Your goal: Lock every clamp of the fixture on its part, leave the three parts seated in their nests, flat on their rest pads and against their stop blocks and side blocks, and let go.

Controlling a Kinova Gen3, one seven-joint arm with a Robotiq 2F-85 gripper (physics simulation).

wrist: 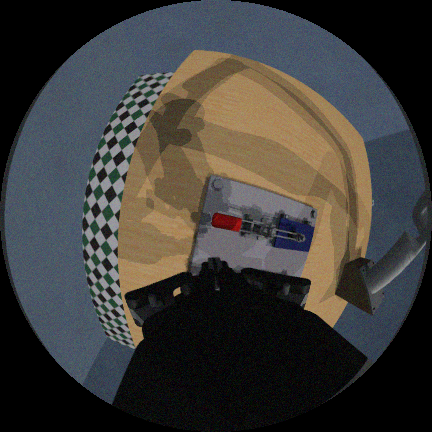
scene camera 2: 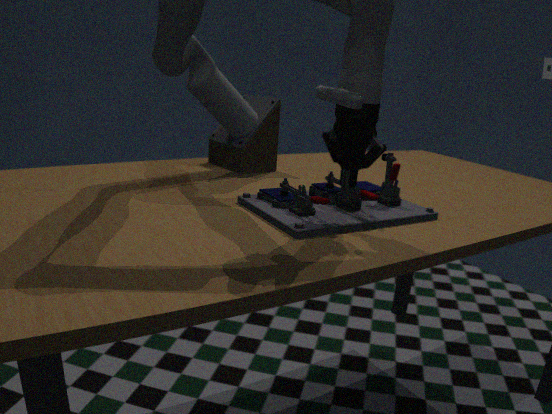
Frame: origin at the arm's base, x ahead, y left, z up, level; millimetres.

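Seen in the pictures: gripper, fingertip midpoint: (wrist: 213, 264) (scene camera 2: 347, 189); arm's base at its link origin: (wrist: 370, 281) (scene camera 2: 244, 125).
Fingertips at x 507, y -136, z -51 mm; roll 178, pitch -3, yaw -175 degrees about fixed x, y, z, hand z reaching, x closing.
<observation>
Offsets run from my fingertips to a thing's middle. "pt": to the spot under its first point. Level surfaces: height alone.
The grey fixture plate @(dx -81, dy +75, dz -65 mm) (scene camera 2: 370, 219) (wrist: 240, 257) carries three clamps and three blue parts. The left clamp @(dx -74, dy -39, dz -31 mm) (scene camera 2: 302, 204) (wrist: 257, 228) has its arm down over its blue part @(pt dx -145, dy -41, dz -42 mm) (scene camera 2: 276, 195) (wrist: 294, 243), with its red handle @(dx -39, dy -45, dz -21 mm) (scene camera 2: 320, 200) (wrist: 226, 221) low. The middle clamp @(dx -52, dy +69, dz -26 mm) (scene camera 2: 348, 199) has its arm low over the middle blue part @(dx -123, dy +82, dz -41 mm) (scene camera 2: 324, 189); its red handle @(pt dx +14, dy +49, dz -13 mm) (scene camera 2: 369, 195) is low. The right clamp @(pt dx -21, dy +164, dz -33 mm) (scene camera 2: 390, 194) stands open, arm and red handle @(dx -25, dy +176, dz +12 mm) (scene camera 2: 396, 172) upright, beside the right blue part @(dx -108, dy +191, dz -44 mm) (scene camera 2: 369, 186). My gripper (scene camera 2: 352, 175) (wrist: 213, 264) is shut and empty, fingers down at the middle clamp. Exact seating is too dark to tell.
The arm's wedge-shaped base (scene camera 2: 250, 150) (wrist: 356, 286) stands behind the fixture on the wooden table @(dz -72 mm) (scene camera 2: 150, 235) (wrist: 240, 105). The upright right clamp stands close beside the gripper. The table's front edge runs in front of the plate, above a checkered floor.
</observation>
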